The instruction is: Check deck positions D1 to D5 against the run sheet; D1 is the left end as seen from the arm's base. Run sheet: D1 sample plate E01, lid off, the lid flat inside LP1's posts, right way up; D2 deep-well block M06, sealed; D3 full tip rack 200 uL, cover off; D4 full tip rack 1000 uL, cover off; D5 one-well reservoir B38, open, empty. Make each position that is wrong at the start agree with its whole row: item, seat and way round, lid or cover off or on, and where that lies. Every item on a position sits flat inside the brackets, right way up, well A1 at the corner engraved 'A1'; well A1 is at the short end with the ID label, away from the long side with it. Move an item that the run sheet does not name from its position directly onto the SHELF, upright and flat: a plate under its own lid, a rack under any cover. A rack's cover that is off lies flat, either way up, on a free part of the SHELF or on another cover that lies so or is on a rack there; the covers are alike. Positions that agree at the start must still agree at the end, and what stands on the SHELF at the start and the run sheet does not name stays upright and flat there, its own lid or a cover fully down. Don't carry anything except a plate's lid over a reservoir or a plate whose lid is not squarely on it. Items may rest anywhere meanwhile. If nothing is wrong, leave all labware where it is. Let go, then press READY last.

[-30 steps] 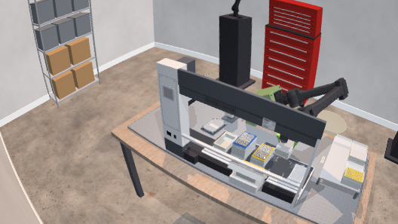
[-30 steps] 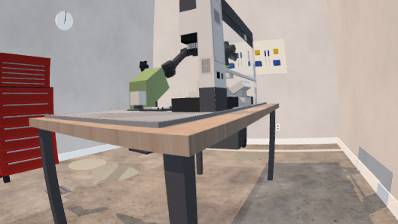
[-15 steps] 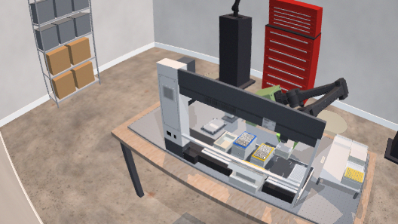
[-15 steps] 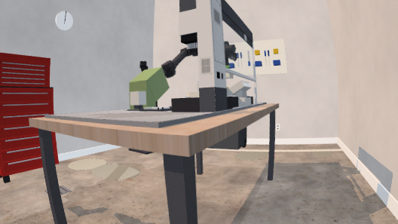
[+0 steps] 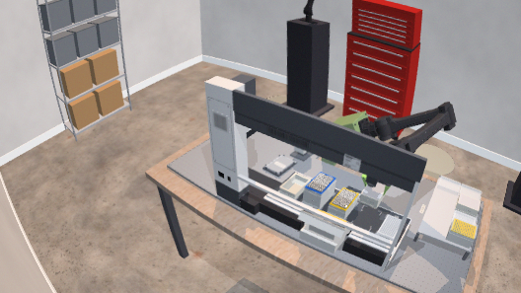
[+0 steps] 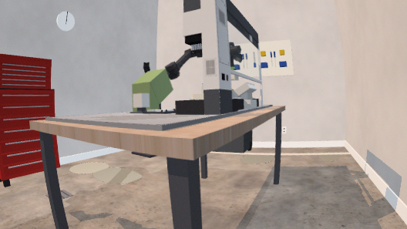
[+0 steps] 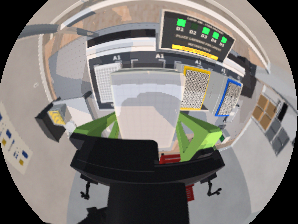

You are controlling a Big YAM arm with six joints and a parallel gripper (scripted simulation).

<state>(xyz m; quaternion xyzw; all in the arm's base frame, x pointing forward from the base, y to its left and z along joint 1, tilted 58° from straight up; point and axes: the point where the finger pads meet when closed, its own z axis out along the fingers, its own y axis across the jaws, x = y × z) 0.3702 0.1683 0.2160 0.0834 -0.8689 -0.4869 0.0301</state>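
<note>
Now: the deep-well block 10 mm below my hand. Also, from my hand: sample plate 10 mm behind, 120 mm to the left, 160 mm below; yellow-framed tip rack 30 mm ahead, 120 mm to the right, 120 mm below; blue-framed tip rack 40 mm ahead, 240 mm to the right, 100 mm below.
</note>
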